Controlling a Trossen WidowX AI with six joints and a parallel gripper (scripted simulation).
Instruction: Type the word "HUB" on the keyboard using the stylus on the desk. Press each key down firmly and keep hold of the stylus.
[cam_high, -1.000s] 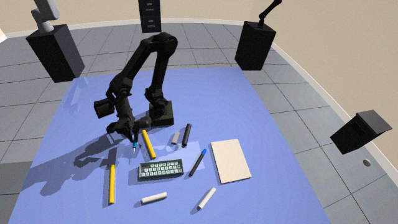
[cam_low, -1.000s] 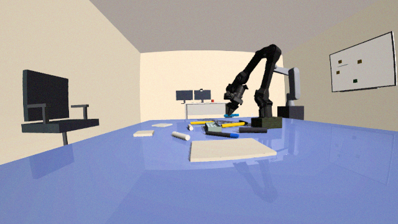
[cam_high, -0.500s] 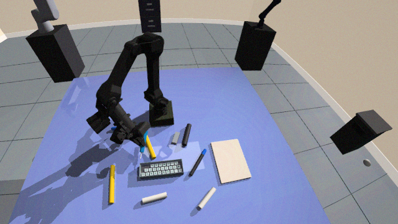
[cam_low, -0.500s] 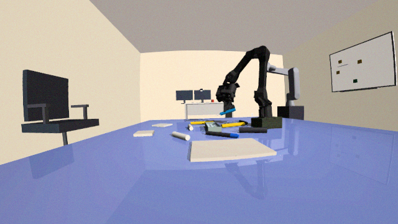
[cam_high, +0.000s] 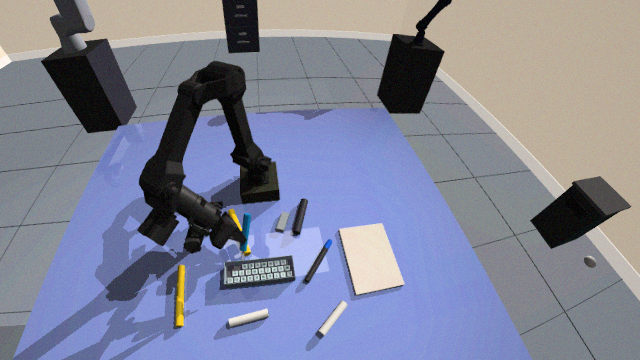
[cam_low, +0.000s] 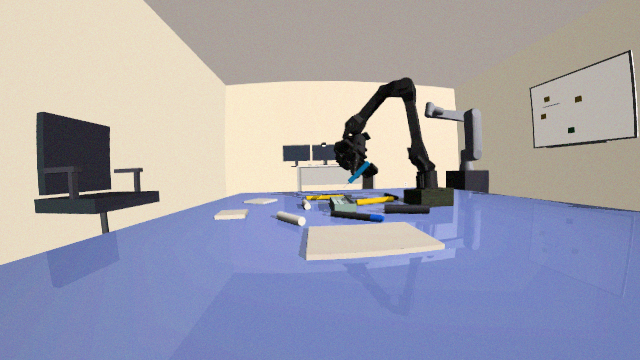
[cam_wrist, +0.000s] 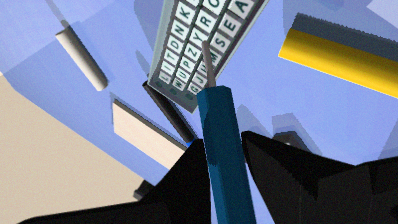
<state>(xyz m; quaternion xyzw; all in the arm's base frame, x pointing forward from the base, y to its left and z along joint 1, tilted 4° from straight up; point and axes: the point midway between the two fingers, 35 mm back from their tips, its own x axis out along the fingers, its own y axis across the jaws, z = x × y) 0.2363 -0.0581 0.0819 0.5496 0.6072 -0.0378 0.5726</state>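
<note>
Now: gripper tip 10 mm short of the stylus and 10 mm above it. From my gripper tip the other things lie so: H key 40 mm ahead, 60 mm to the left, 90 mm below; then U key 50 mm ahead, 80 mm to the left, 90 mm below; then yellow cylinder 80 mm behind, 30 mm to the right, 90 mm below.
</note>
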